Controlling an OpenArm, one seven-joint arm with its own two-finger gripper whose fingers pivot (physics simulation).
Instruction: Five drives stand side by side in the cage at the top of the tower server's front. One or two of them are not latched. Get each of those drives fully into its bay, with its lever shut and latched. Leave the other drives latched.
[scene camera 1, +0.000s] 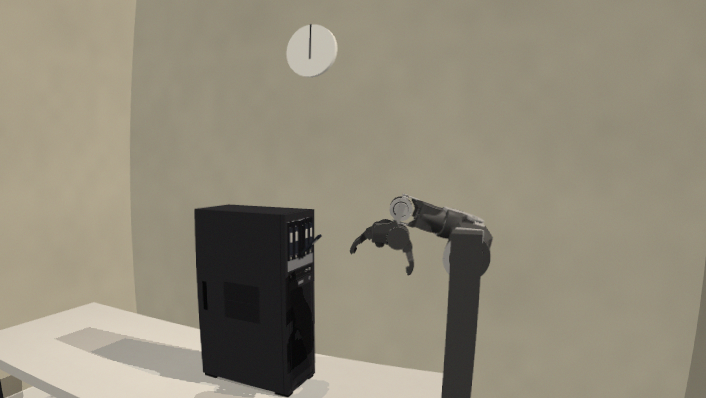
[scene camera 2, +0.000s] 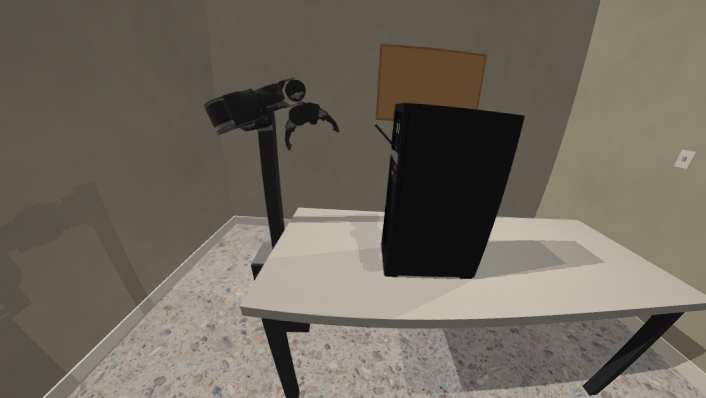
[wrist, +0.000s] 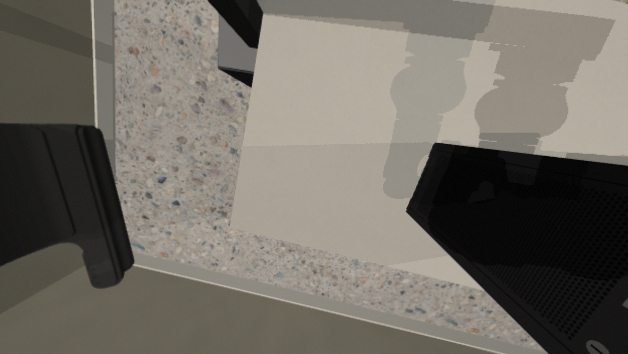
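The black tower server (scene camera 1: 245, 290) (scene camera 2: 450, 200) (wrist: 515, 235) stands upright on the table. Its drives (scene camera 1: 299, 240) stand side by side at the top of its front in scene camera 1, small and dark with pale labels. One lever (scene camera 1: 315, 241) (scene camera 2: 383, 134) sticks out from the cage, slanting upward and outward; its base is near the middle of the row, but I cannot tell surely which drive it belongs to. The other levers are too small to judge. My gripper (scene camera 1: 381, 261) (scene camera 2: 313, 139) is open and empty, in the air in front of the cage, apart from the lever. One finger shows at left in the wrist view.
The white table (scene camera 1: 40, 345) (scene camera 2: 320, 295) (wrist: 320, 100) carries the tower. The arm's dark post (scene camera 1: 462, 320) (scene camera 2: 270, 185) stands beyond the table edge on the tower's front side. A clock (scene camera 1: 311, 50) and an orange-brown board (scene camera 2: 430, 82) are on the walls.
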